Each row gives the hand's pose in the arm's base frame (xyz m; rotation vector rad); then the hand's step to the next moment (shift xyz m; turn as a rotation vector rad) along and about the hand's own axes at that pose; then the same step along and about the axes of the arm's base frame.
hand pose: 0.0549 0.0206 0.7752 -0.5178 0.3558 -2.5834
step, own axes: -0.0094 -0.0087 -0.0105 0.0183 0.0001 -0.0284
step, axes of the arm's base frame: -0.0002 0.0137 -0.0092 -0.0268 -0.0048 -0.0201
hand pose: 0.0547 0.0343 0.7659 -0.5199 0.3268 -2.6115
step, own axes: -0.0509 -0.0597 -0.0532 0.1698 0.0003 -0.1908
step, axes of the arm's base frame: -0.0030 0.0835 -0.0448 -0.2186 -0.0545 -0.1203
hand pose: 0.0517 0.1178 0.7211 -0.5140 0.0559 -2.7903
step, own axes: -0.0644 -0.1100 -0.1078 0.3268 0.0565 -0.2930
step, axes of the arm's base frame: -0.0124 0.1225 -0.1127 -0.3784 -0.1571 -0.1674
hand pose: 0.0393 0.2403 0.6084 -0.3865 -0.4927 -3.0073
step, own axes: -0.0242 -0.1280 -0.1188 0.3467 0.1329 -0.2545
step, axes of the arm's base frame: -0.0184 0.0835 -0.1542 -0.3802 -0.2175 -0.1037
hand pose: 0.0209 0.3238 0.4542 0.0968 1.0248 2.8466
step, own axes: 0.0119 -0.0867 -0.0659 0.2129 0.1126 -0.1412
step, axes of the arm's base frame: -0.0108 0.0263 -0.1058 -0.2347 -0.1477 -0.0323
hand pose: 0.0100 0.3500 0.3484 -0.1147 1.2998 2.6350
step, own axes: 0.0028 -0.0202 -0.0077 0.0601 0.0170 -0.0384
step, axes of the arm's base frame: 0.0014 0.0063 -0.0208 -0.0631 -0.0318 -0.0197
